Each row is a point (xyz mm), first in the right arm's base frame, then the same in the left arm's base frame.
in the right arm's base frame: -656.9 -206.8 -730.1
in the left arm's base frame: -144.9 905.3 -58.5
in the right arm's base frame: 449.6 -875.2 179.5
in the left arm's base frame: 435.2 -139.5 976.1
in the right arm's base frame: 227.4 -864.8 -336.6
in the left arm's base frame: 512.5 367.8 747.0
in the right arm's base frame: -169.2 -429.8 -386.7
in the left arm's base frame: 54.3 516.8 405.1
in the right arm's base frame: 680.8 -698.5 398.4
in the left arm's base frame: 243.9 -315.5 1231.2
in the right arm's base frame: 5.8 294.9 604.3
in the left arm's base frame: -845.2 -289.6 685.4
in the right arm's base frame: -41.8 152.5 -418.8
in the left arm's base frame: -486.3 676.6 601.4
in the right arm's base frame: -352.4 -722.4 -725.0
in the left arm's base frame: 390.0 783.0 181.4
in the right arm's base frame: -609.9 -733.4 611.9
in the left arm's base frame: 72.6 -520.6 -50.0
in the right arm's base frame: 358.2 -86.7 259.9
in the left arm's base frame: -356.6 -41.7 982.4
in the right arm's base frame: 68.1 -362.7 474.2
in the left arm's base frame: -172.6 -309.6 665.2
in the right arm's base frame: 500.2 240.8 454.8
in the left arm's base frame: -699.3 -160.0 1166.6
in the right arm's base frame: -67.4 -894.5 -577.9
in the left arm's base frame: 558.7 598.9 446.2
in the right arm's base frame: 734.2 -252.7 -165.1
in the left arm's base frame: -55.8 332.6 1327.3
